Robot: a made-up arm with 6 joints.
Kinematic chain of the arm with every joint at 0, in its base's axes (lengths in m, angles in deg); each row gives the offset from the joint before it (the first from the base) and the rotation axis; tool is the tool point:
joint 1: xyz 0 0 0.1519 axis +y
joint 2: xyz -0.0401 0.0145 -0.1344 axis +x
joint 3: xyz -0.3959 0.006 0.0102 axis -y
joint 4: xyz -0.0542 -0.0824 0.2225 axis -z
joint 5: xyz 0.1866 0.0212 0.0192 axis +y
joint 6: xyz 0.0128 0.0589 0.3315 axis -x
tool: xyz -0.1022 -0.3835 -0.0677
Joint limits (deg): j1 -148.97..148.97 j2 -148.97..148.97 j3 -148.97..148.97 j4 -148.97..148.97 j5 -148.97..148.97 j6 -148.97..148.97
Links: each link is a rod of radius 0.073 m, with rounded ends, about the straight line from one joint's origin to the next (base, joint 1, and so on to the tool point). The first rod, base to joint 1, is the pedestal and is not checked.
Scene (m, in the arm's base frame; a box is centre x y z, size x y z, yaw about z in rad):
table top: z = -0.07
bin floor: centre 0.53 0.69 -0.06 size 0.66 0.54 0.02 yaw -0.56
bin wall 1: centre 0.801 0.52 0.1 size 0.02 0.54 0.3 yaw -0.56
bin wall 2: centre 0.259 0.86 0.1 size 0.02 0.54 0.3 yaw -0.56
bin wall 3: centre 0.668 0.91 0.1 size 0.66 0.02 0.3 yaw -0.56
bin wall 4: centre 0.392 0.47 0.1 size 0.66 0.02 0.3 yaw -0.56
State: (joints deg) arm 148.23 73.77 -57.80 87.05 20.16 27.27
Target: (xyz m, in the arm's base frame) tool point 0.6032 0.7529 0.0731
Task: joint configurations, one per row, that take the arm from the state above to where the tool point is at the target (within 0.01 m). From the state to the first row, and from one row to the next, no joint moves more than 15 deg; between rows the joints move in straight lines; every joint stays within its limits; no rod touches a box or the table.
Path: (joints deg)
1: 146.62 79.50 -44.05 92.37 27.47 28.37
2: 145.01 85.24 -30.30 97.69 34.77 29.46
3: 143.41 90.97 -16.55 103.01 42.08 30.56
4: 141.80 96.70 -2.80 108.33 49.39 31.65
5: 140.19 102.43 10.95 113.65 56.70 32.75
6: 138.58 108.17 24.71 118.97 64.00 33.84
7: 136.98 113.90 38.46 124.29 71.31 34.94
8: 135.37 119.63 52.21 129.60 78.62 36.03
9: 133.76 125.37 65.96 134.92 85.93 37.13
10: 132.15 131.10 79.71 140.24 93.23 38.23
11: 130.54 136.83 93.46 145.56 100.54 39.32
12: 139.76 140.12 98.32 147.27 99.95 44.51
13: 148.97 143.40 103.17 148.97 99.35 49.71

